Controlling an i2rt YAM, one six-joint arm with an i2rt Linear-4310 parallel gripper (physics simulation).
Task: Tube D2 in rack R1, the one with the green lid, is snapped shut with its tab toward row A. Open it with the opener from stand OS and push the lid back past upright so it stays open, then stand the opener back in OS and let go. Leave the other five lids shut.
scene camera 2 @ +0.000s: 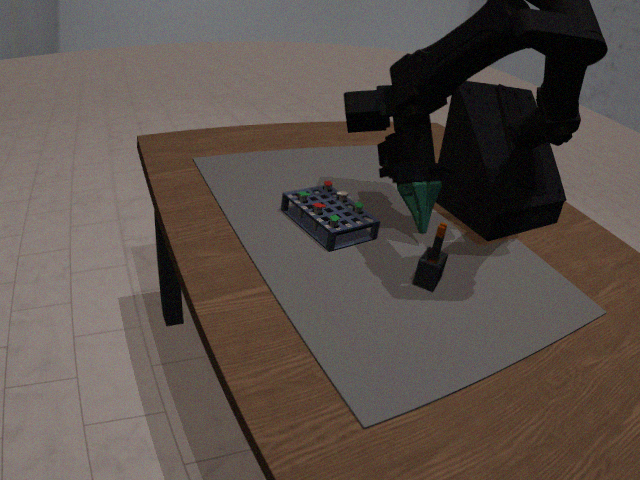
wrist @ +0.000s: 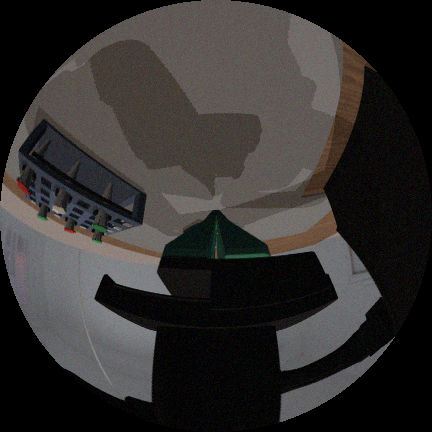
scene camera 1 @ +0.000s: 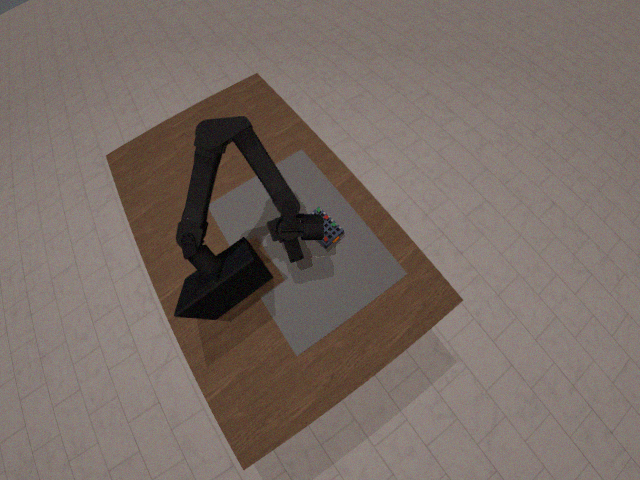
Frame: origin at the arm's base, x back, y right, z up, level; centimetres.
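Seen in the pictures: gripper, fingertip midpoint: (scene camera 2: 422, 233) (wrist: 215, 215); arm's base at its link origin: (scene camera 2: 516, 136) (scene camera 1: 213, 271).
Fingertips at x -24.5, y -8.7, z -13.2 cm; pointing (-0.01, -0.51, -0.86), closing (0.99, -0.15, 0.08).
Observation:
Pixels of each thing's top centre, then the offset from my fingertips to it. Level surfaces: height alone.
- opener at its top centre: (scene camera 2: 442, 225) dx -4.1, dy -8.5, dz +6.6 cm
- Rack R1 at its top centre: (wrist: 60, 220) (scene camera 2: 329, 197) (scene camera 1: 323, 224) dx -11.8, dy +8.3, dz +2.3 cm
- white lid at its top centre: (scene camera 2: 343, 193) dx -9.1, dy +9.5, dz +2.3 cm
- grey mat at its surface level: dz -1.9 cm
- wooden table at its surface level: dz -2.2 cm
My gripper (scene camera 2: 422, 229) (wrist: 215, 215) is shut, its green fingertips meeting with nothing held. It hangs above the mat. In scene camera 2, the opener (scene camera 2: 438, 244), a dark shaft with an orange top, stands in the dark stand OS (scene camera 2: 430, 272), near and apart from the fingertips. A thin orange sliver shows between the finger bases in the wrist view. Rack R1 (scene camera 2: 331, 239) (wrist: 142, 208) (scene camera 1: 339, 231) holds tubes with green lids (scene camera 2: 303, 194) (scene camera 2: 358, 205) (scene camera 2: 334, 219), red lids (scene camera 2: 328, 183) (scene camera 2: 318, 205) and a white lid (scene camera 2: 342, 195). Which green lid is D2, I cannot tell.
The grey mat (scene camera 1: 315, 315) (scene camera 2: 392, 356) lies on the wooden table (scene camera 1: 356, 392) (scene camera 2: 248, 356). The arm's black base (scene camera 1: 227, 286) (scene camera 2: 496, 180) stands beside the mat. In scene camera 1 the arm hides the fingertips and part of the rack.

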